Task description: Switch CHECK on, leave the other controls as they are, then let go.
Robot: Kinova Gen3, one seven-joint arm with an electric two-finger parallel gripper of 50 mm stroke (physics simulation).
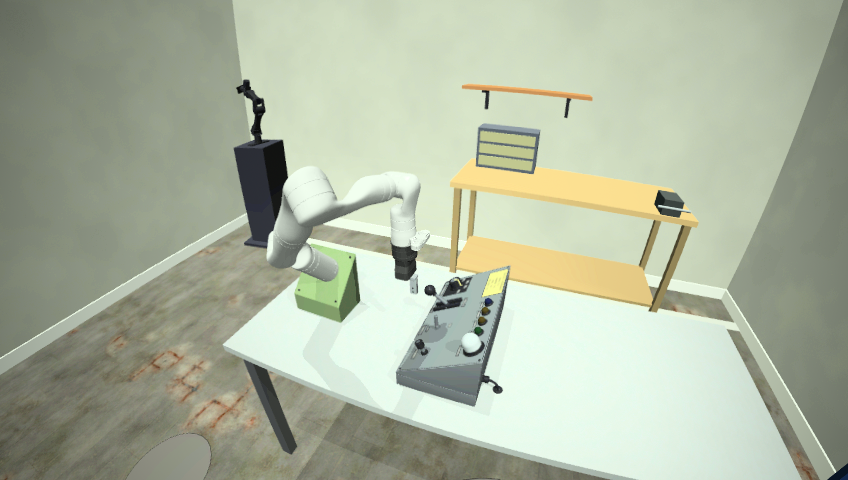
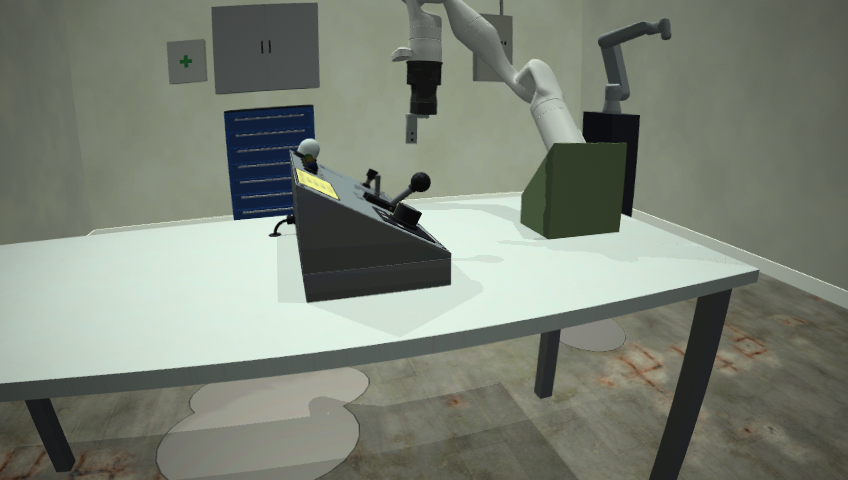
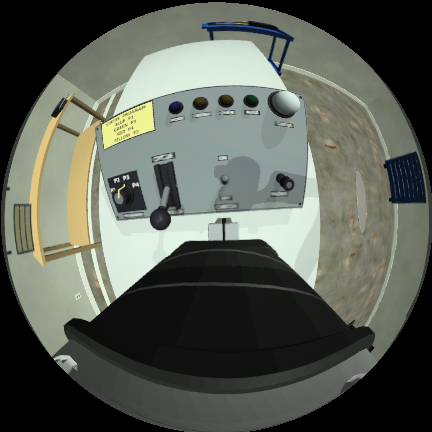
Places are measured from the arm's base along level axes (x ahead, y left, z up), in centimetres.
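Pixels of known places: gripper, fingertip midpoint: (image 1: 414, 292) (image 2: 411, 143) (image 3: 223, 226); arm's base, origin of the base link: (image 1: 327, 269) (image 2: 573, 164).
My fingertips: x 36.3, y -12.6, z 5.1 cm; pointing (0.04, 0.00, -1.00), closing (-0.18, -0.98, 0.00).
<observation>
Ahead of a thing's pixels: the offset from my fingertips to its middle. "spot": to the spot under its first point.
The grey control panel (image 1: 440, 383) (image 2: 357, 249) (image 3: 200, 137) stands on the table. Its CHECK switch {dz -8.9, dx +7.6, dy -1.6 cm} (image 1: 436, 321) (image 3: 224, 179) is a small metal toggle between the ON label {spot: dz -9.4, dx +11.9, dy -2.4 cm} (image 3: 223, 158) and a lower label. I cannot tell for certain which way it leans. My gripper (image 1: 414, 284) (image 2: 411, 129) (image 3: 223, 226) is shut and empty. It hangs above the table beside the panel's low edge, higher than the toggle and apart from it. No finger touches a control.
A ball-topped lever (image 1: 430, 289) (image 2: 420, 181) (image 3: 160, 219) and a rotary knob {dz -10.0, dx +10.7, dy +22.2 cm} (image 2: 407, 214) (image 3: 121, 196) are on one side of the toggle, a short black stick {dz -10.1, dx +5.7, dy -13.4 cm} (image 1: 419, 343) (image 3: 285, 182) on the other. A white lamp {spot: dz +0.1, dx +19.8, dy -18.4 cm} (image 1: 471, 343) (image 2: 308, 147) (image 3: 285, 104) and coloured lamps line the high edge.
</observation>
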